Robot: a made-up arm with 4 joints.
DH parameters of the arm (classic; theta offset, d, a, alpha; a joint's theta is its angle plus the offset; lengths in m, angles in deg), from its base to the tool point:
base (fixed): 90 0.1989 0 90
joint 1: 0 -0.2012 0.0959 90
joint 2: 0 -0.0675 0.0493 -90
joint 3: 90 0.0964 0.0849 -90
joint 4: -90 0.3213 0.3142 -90
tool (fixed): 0 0.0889 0 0
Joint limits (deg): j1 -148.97..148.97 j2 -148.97..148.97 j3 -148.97..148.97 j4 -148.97..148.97
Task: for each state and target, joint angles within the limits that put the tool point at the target. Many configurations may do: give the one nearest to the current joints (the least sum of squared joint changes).
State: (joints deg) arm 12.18 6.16 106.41 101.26
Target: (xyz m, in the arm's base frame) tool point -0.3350 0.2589 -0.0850
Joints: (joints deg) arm 31.72 12.41 122.34 116.97
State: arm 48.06 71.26 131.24 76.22
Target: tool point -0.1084 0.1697 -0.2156
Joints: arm 32.38 66.41 137.07 56.24
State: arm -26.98 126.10 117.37 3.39
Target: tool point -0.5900 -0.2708 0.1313
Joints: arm -64.07 140.70 95.72 6.69
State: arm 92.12 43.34 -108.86 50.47
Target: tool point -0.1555 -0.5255 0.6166
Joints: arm 108.03 3.14 -92.57 87.69
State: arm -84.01 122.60 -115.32 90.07
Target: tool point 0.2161 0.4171 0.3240
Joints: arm -71.73 91.21 -83.18 77.95
